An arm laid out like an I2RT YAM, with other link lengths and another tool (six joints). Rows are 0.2 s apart.
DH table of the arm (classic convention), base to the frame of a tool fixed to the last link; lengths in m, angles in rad. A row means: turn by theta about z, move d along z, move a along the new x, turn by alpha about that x. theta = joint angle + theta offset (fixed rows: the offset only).
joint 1: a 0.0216  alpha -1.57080  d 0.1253  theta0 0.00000
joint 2: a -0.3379  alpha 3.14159  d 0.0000  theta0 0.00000
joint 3: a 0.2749  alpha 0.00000  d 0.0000  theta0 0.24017
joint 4: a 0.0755  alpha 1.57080  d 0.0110  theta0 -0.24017
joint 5: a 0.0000  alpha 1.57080  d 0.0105  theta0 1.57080
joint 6: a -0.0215  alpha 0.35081  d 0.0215  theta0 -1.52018
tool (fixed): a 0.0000  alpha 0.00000  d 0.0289  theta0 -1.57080
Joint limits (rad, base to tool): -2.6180..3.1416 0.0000..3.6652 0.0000..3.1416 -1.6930..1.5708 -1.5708..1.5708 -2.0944..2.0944
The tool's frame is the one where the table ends.
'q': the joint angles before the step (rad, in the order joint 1, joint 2, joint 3, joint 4, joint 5, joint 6). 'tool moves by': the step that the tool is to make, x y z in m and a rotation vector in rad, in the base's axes. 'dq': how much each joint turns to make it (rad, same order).
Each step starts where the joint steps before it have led.
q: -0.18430 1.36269 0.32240 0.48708 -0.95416 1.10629
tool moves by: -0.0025 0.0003 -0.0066 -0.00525 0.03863 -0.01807
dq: 0.00021 0.00858 -0.01288 -0.01610 0.02199 -0.00067
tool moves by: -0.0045 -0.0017 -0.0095 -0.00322 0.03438 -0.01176
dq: -0.01204 0.01879 -0.02195 -0.00322 0.00532 -0.01348
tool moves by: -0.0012 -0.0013 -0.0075 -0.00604 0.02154 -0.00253
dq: -0.00736 0.02648 -0.01029 0.00219 0.00235 -0.01835
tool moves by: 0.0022 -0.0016 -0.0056 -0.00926 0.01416 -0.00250
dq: -0.00520 0.03101 0.00155 0.00302 0.00545 -0.01817
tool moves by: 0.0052 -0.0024 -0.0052 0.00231 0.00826 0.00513
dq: -0.00651 0.04473 0.00880 0.01792 -0.00920 -0.01184
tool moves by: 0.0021 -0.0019 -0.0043 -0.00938 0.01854 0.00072
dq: -0.00640 0.02407 0.00930 -0.02068 0.00350 -0.02424
